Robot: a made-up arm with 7 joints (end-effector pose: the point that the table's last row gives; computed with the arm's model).
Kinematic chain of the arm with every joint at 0, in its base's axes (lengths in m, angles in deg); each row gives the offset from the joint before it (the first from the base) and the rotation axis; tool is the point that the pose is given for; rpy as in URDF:
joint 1: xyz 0 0 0.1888 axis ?
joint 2: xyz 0 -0.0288 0.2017 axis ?
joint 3: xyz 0 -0.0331 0.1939 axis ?
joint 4: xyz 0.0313 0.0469 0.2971 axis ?
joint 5: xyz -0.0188 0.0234 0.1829 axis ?
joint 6: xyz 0 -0.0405 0.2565 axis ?
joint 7: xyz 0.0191 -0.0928 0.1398 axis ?
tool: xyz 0 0 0 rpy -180 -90 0
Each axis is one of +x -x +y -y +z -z.
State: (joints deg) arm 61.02 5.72 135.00 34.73 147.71 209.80 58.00
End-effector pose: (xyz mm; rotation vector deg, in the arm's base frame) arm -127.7 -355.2 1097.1 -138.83 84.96 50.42
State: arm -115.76 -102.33 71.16 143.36 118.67 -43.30 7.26
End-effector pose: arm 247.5 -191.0 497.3 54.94 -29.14 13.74
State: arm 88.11 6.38 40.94 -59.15 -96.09 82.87 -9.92
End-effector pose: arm 170.6 -553.6 950.5 -41.99 73.40 -129.61
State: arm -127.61 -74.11 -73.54 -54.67 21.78 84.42 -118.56
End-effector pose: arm -127.1 -659.0 786.0 41.43 62.92 -72.97
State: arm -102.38 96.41 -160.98 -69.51 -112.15 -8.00 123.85
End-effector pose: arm 169.7 581.7 885.5 -51.82 110.65 -84.73
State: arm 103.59 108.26 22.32 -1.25 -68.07 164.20 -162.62
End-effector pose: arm 212.4 -677.4 -7.7 108.74 -89.31 -31.19
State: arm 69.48 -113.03 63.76 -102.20 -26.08 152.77 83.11
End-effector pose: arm 379.3 170.7 374.3 35.71 25.27 -93.37
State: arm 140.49 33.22 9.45 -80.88 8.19 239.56 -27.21
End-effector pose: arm 561.8 -260.8 781.3 3.21 -101.78 -56.57
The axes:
joint 1: +z
joint 2: -y
joint 3: +z
joint 4: +y
joint 5: +z
joint 6: -y
joint 7: +x

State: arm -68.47 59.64 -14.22 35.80 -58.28 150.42 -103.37
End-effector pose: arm -264.6 642.1 906.8 -69.02 -5.56 -66.62
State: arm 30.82 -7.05 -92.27 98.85 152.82 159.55 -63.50
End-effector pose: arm 362.3 -243.8 712.3 13.04 -151.35 34.77
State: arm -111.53 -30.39 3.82 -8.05 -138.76 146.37 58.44
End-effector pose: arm 24.3 -391.4 1128.4 70.30 19.46 1.10
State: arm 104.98 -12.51 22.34 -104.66 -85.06 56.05 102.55
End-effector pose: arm 184.6 -383.5 688.8 26.92 88.43 -3.86
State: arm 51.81 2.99 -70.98 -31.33 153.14 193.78 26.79
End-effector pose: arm -6.2 148.2 1158.6 54.17 53.50 -2.52
